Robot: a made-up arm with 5 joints. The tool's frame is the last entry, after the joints. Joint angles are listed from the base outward. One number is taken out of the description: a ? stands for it. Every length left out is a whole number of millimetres.
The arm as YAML. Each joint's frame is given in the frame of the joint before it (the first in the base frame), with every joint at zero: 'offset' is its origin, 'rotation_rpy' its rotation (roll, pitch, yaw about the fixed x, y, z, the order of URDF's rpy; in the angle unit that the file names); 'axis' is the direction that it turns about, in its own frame. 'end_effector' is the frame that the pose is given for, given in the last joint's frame.
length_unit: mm
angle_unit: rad
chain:
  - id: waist
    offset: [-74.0, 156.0, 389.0]
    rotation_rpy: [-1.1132, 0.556, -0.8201]
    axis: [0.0, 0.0, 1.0]
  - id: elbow
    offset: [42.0, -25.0, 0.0]
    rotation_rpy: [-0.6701, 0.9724, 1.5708]
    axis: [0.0, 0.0, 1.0]
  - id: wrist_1
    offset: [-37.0, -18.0, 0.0]
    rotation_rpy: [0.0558, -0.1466, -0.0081]
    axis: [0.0, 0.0, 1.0]
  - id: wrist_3
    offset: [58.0, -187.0, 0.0]
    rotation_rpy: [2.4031, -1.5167, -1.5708]
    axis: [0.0, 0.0, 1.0]
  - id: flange
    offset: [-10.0, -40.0, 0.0]
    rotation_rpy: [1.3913, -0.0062, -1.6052]
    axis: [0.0, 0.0, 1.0]
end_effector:
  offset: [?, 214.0, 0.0]
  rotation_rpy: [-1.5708, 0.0, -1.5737]
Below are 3 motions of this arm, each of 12 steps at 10 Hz.
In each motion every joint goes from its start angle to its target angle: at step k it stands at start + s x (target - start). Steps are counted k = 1, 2, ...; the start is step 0. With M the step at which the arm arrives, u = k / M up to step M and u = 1 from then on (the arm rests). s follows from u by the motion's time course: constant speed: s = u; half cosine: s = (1 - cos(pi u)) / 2; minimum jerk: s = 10 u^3 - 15 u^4 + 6 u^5.
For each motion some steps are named. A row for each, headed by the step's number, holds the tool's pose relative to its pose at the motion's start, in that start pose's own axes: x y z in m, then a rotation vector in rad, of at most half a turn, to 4 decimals.
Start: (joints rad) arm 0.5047 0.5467 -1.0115 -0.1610 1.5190
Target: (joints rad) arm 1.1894 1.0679 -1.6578 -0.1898 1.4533
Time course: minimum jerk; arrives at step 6
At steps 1, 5, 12:
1: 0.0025 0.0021 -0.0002 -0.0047 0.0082 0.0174
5: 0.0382 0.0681 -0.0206 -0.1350 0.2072 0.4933
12: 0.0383 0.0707 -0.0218 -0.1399 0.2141 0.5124

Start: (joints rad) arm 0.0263 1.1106 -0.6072 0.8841 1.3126
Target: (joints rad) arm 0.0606 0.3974 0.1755 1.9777 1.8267
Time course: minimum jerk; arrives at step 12
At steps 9, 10, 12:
9: 0.1161 -0.1200 -0.1088 0.0538 -0.5405 1.0963
10: 0.1326 -0.1217 -0.1158 0.0814 -0.5732 1.1795
12: 0.1413 -0.1219 -0.1195 0.0971 -0.5895 1.2227

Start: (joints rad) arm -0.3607 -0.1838 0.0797 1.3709 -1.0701
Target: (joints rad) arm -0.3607 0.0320 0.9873 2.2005 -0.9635
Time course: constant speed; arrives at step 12
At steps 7, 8, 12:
7: 0.0556 0.0338 0.0662 -0.7810 -0.1302 -0.0263
8: 0.0643 0.0364 0.0680 -0.8889 -0.1730 -0.0165
12: 0.1036 0.0342 0.0673 -1.2947 -0.4020 0.0616

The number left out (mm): 44.0
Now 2 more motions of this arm.
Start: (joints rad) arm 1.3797 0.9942 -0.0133 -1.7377 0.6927
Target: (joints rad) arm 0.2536 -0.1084 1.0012 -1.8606 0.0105
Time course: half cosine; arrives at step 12
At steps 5, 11, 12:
5: 0.1195 -0.0722 0.1432 0.0547 0.6171 0.1590
11: 0.4310 -0.1337 0.1720 0.1428 1.6247 0.4219
12: 0.4395 -0.1339 0.1687 0.1454 1.6529 0.4290

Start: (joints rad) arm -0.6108 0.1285 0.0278 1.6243 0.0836
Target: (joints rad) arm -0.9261 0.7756 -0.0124 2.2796 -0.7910
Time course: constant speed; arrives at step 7
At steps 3, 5, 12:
3: 0.0439 -0.0257 0.0144 -0.1451 0.2329 0.1477
5: 0.0747 -0.0208 0.0139 -0.2679 0.3467 0.1928
12: 0.1032 0.0000 0.0056 -0.3951 0.4306 0.1861

